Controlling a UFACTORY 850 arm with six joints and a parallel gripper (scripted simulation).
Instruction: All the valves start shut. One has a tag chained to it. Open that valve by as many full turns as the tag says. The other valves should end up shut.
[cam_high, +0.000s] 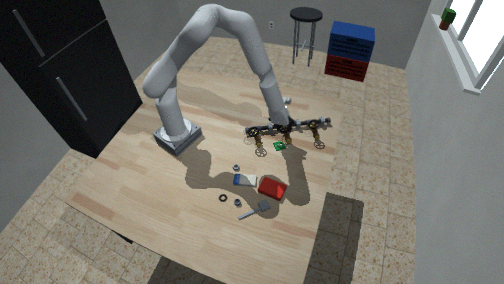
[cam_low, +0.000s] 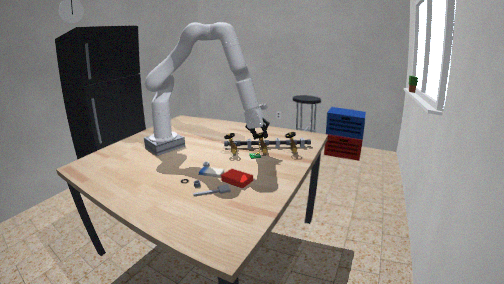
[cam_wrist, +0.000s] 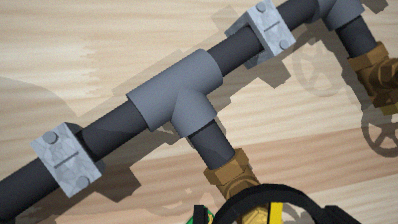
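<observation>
My gripper is now 3 cm past the green tag, 5 cm to the left of it and 10 cm above it. From my hand the other things lie so: grey scraper 6 cm behind, 44 cm to the right, 10 cm below; red box 1 cm behind, 33 cm to the right, 9 cm below; white block 15 cm behind, 30 cm to the right, 10 cm below.
</observation>
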